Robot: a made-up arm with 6 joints. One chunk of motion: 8 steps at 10 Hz.
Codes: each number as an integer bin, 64 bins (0 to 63) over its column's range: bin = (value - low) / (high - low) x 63, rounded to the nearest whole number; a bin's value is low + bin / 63 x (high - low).
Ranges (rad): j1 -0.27..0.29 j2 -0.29..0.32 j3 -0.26..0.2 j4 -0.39..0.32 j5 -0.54..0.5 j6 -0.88..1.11
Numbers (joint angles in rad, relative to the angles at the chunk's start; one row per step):
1: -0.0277 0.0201 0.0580 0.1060 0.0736 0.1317
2: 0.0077 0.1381 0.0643 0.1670 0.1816 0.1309
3: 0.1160 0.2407 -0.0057 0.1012 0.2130 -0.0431
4: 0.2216 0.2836 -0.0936 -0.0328 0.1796 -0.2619
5: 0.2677 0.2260 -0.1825 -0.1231 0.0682 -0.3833
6: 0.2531 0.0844 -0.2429 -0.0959 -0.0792 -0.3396
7: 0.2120 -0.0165 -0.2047 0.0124 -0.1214 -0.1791
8: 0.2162 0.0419 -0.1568 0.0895 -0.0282 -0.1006
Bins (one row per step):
1: 27 32 44 44 37 32
2: 31 44 44 49 44 32
3: 43 55 35 44 46 26
4: 55 59 23 32 44 20
5: 60 53 11 24 37 16
6: 59 39 2 26 28 17
7: 54 28 8 36 25 22
8: 55 34 14 43 31 25

